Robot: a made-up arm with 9 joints.
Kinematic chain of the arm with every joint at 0, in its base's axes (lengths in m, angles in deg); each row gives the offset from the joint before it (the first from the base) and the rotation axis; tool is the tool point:
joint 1: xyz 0 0 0.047 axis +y
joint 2: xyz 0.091 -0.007 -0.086 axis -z
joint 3: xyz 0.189 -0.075 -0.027 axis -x
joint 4: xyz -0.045 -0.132 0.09 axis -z
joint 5: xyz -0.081 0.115 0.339 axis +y
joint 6: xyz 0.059 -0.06 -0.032 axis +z
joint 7: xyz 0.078 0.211 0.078 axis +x
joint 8: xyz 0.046 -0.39 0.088 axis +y
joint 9: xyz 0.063 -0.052 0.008 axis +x
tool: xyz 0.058 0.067 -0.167
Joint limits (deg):
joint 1: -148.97..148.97
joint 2: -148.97..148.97
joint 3: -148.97..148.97
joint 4: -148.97..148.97
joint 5: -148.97..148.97
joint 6: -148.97..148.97
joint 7: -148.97..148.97
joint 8: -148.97..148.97
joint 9: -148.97..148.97
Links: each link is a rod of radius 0.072 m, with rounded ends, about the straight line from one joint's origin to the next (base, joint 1, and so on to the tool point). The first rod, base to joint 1, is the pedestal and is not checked.
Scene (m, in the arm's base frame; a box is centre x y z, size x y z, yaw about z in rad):
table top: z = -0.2
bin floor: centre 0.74 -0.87 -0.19 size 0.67 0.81 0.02 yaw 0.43
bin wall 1: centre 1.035 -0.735 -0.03 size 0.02 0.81 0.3 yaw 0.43
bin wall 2: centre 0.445 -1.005 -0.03 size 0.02 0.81 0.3 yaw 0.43
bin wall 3: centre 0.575 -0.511 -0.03 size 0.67 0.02 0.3 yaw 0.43
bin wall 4: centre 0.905 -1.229 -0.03 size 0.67 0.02 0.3 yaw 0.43
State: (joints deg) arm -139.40 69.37 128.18 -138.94 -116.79 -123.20 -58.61 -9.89 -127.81
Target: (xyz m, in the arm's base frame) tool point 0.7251 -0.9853 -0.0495
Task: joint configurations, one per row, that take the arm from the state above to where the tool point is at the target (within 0.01 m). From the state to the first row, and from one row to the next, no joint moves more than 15 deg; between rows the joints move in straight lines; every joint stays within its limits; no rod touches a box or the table.
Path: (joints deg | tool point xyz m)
1: -135.76 83.75 133.38 -141.45 -110.18 -125.31 -70.53 -10.55 -130.72 | -0.4224 -0.8295 0.4420
2: -132.11 98.13 138.58 -143.96 -103.57 -127.43 -82.46 -11.20 -133.63 | -0.1138 -1.0210 0.5013
3: -128.47 112.50 143.77 -146.46 -96.96 -129.54 -94.38 -11.86 -136.54 | 0.2998 -1.0926 0.4525
4: -124.82 126.88 148.97 -148.97 -90.35 -131.66 -106.31 -12.51 -139.45 | 0.7252 -0.9853 0.3128
5: -116.53 130.55 148.97 -148.97 -94.06 -129.23 -104.84 -13.08 -137.90 | 0.7445 -0.9890 0.1328
6: -108.24 134.22 148.97 -148.97 -97.77 -126.80 -103.38 -13.65 -136.35 | 0.7250 -0.9854 -0.0495

